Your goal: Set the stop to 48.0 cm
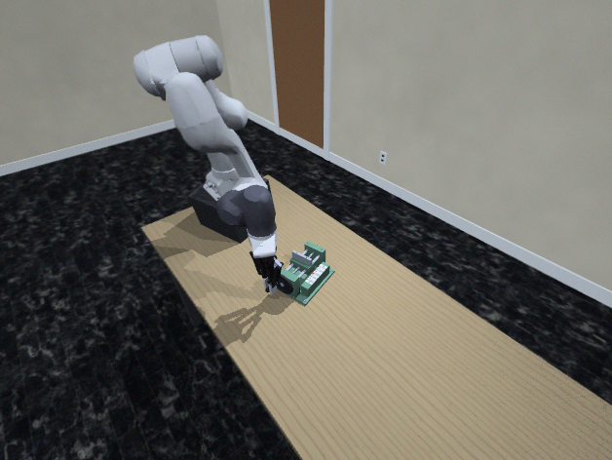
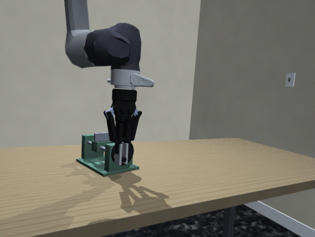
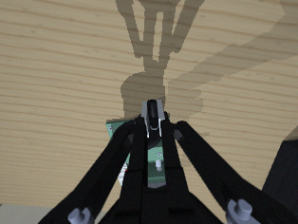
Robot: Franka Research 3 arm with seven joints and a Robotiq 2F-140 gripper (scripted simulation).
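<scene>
My gripper is now 10 mm short of the black handwheel, 20 mm to the right of it and 10 mm above it. Round my hand: stop block 30 mm ahead, 150 mm to the left, 10 mm above.
</scene>
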